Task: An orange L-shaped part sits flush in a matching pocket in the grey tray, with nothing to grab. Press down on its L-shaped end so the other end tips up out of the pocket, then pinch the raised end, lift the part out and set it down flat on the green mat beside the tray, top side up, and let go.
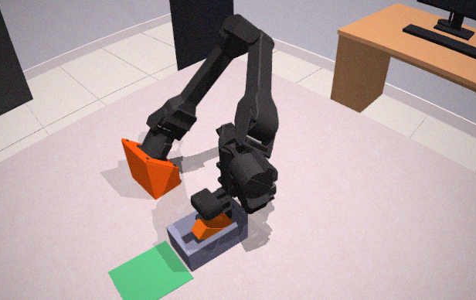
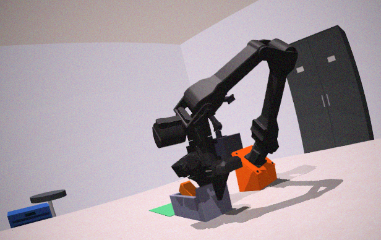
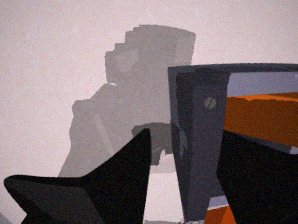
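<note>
The orange L-shaped part is 10 mm behind my gripper tip, 50 mm to the right of it and 10 mm below it. Round my gripper tip: green mat: 50 mm behind, 230 mm to the right, 60 mm below.
</note>
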